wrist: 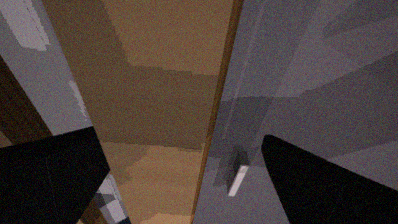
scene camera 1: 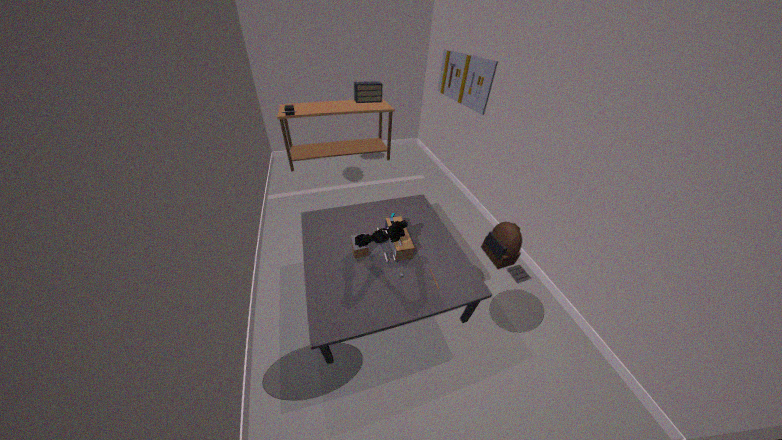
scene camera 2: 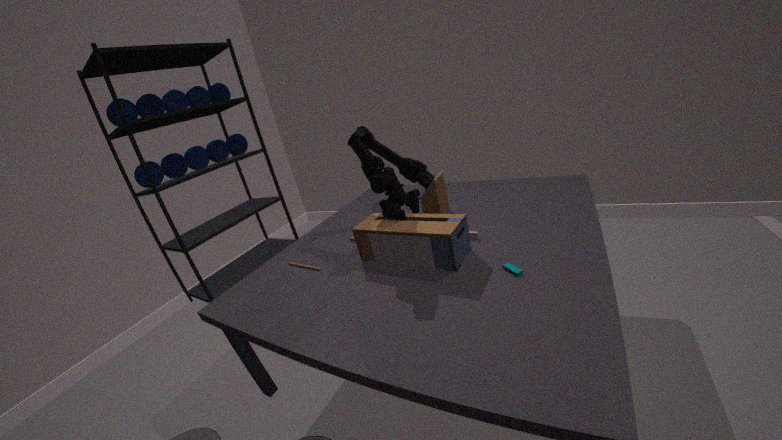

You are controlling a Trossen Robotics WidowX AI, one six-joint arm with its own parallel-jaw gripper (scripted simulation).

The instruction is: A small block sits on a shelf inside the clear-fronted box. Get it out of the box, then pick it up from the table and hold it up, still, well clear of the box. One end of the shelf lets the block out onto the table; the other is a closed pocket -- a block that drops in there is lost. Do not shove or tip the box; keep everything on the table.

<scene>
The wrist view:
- my gripper: 196,134
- wooden box: 151,85
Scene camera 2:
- my gripper: 413,223
</scene>
